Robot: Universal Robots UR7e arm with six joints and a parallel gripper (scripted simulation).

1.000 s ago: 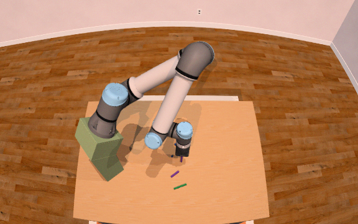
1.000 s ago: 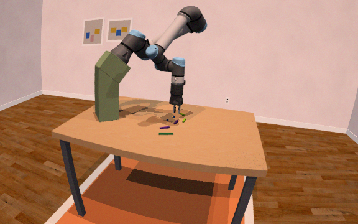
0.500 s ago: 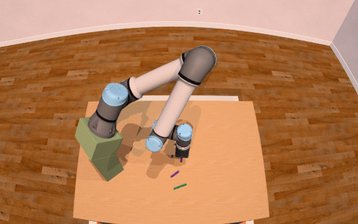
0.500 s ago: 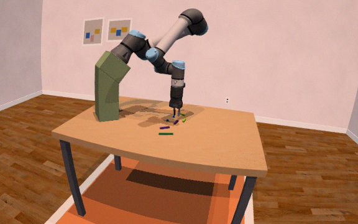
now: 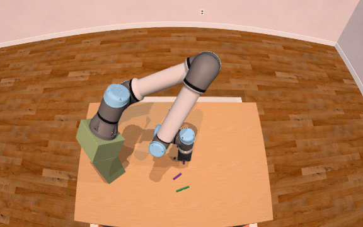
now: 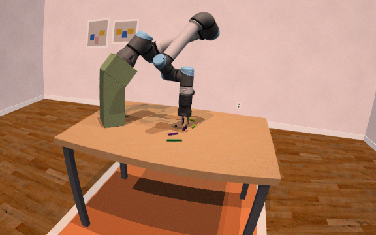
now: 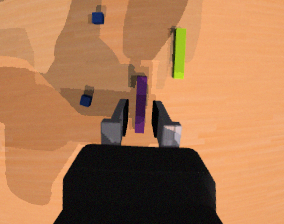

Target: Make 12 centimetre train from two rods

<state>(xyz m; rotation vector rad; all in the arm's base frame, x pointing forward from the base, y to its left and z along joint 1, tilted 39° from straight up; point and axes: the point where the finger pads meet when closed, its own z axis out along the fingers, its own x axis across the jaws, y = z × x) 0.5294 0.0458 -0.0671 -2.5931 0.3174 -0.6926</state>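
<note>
The small blue rod lies 6 cm behind my hand, 1 cm to the left of it and 4 cm below it. The rest, counted from my hand: green rod: 2 cm behind, 20 cm to the right, 4 cm below.
</note>
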